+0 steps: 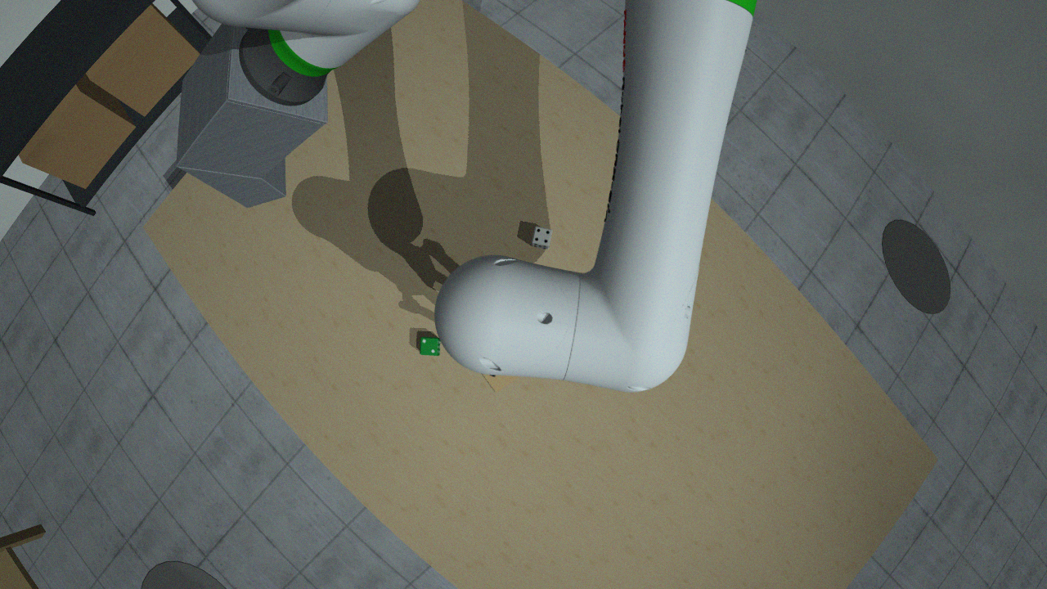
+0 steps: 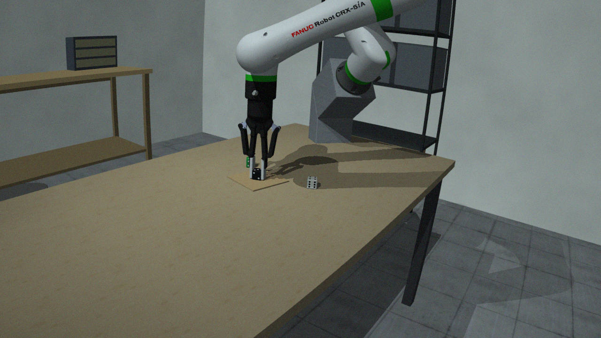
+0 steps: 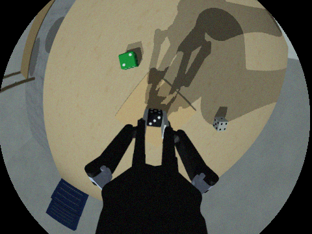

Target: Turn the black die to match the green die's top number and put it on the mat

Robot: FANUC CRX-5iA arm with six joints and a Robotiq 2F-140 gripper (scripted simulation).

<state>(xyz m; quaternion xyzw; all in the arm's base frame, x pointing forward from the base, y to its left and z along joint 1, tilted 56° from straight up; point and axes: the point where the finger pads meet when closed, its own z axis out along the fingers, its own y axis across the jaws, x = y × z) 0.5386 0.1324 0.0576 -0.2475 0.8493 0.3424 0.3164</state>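
The tan mat lies 40 mm below my hand. From my hand the other things lie so: white die 130 mm to the left, 120 mm behind, 30 mm below; black die 20 mm below; green die 120 mm to the right, 40 mm behind, 30 mm below.
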